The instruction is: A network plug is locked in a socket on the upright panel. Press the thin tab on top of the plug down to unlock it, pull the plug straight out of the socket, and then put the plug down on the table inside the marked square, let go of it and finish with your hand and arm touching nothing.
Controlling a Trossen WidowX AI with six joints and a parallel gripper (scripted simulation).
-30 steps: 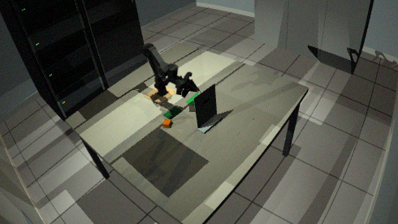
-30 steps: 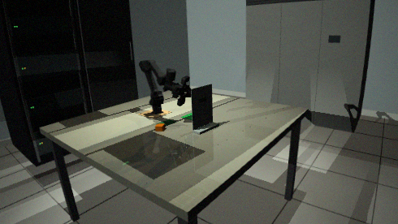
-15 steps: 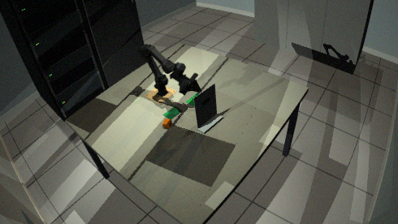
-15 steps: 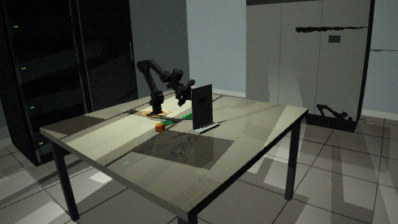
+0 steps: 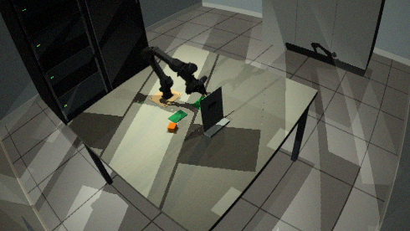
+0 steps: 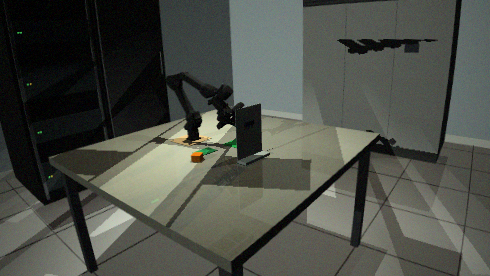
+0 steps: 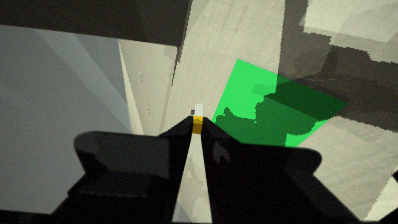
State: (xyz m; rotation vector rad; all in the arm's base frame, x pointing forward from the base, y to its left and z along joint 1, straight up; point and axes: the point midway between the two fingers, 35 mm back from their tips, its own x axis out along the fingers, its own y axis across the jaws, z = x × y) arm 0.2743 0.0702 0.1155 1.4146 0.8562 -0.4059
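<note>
Right now the green square is 9 cm below my gripper tip, 3 cm behind it and 1 cm to the left of it. From my gripper tip the other things lie so: upright panel: 16 cm ahead, 12 cm to the right, 2 cm above; orange plug: right at my gripper tip; darker green patch: 18 cm to the right, 9 cm below, 9 cm behind.
</note>
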